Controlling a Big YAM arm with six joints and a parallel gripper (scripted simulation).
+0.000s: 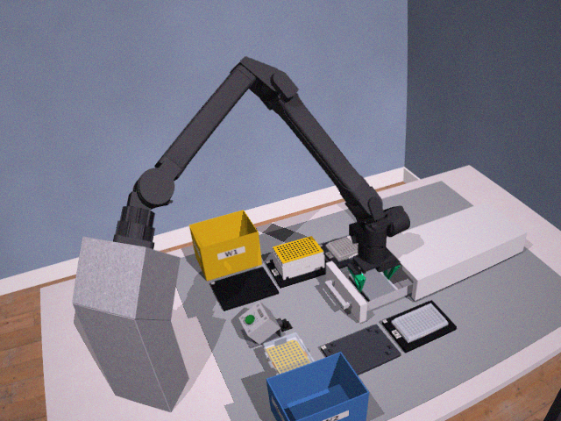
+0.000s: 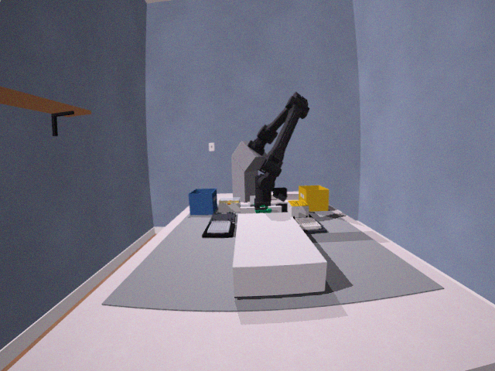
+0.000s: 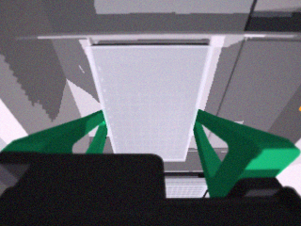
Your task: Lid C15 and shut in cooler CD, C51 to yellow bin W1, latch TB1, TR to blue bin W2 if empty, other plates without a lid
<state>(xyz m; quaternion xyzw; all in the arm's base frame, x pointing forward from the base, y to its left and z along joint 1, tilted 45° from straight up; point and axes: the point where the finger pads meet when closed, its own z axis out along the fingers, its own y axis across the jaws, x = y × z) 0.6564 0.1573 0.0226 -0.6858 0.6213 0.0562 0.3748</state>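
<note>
Now: the clear plate lid right at my hand. Also, from my hand: black plate (right at my hand); then white cooler CD (16 cm ahead, 4 cm to the left); then cooler drawer (4 cm ahead, 1 cm to the left).
</note>
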